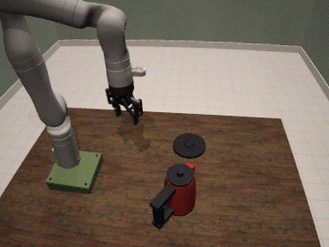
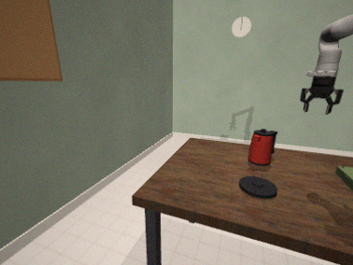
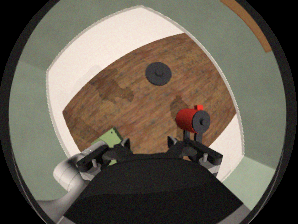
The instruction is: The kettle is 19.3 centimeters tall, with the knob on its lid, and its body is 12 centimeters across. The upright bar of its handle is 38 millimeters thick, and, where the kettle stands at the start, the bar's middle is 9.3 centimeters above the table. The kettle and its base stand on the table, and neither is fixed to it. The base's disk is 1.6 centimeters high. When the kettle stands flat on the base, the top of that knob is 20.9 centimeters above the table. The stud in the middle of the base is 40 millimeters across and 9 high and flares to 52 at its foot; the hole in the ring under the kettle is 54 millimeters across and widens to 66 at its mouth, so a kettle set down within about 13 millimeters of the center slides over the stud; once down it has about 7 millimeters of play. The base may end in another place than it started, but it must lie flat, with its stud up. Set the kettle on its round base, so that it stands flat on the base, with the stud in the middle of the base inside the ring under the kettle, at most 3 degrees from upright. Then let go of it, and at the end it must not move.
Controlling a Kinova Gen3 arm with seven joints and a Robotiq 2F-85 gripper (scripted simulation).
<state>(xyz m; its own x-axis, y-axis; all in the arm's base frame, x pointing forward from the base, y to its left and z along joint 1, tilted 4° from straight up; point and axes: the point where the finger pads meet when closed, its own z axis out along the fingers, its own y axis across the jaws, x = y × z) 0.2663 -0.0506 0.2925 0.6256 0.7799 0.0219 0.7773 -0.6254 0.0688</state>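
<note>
The red kettle is 150 mm ahead of my hand, 150 mm to the right of it and 230 mm below it. From my hand the other things lie so: round base (230 mm ahead, 170 mm to the left, 310 mm below).
</note>
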